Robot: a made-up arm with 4 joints. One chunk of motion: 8 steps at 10 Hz.
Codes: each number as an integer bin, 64 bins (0 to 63) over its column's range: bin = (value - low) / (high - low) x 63, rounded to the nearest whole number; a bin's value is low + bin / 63 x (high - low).
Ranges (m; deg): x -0.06..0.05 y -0.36..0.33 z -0.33..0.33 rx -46..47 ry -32..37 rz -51..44
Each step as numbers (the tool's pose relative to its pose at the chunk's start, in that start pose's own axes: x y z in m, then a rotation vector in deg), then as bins.
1 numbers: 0.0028 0.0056 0.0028 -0.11 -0.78 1.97
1 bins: 36 33 32 31 29 35
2 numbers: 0.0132 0.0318 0.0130 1.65 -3.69 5.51
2 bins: 42 36 33 32 26 37
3 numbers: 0.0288 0.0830 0.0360 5.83 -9.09 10.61
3 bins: 51 40 35 35 21 41
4 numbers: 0.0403 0.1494 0.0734 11.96 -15.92 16.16
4 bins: 57 47 39 39 15 45
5 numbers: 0.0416 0.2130 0.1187 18.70 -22.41 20.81
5 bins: 58 52 43 44 9 48
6 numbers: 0.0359 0.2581 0.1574 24.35 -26.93 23.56
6 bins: 55 56 47 48 5 49
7 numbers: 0.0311 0.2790 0.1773 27.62 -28.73 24.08
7 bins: 52 58 48 50 3 50
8 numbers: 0.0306 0.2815 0.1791 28.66 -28.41 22.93
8 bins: 52 59 49 51 3 49
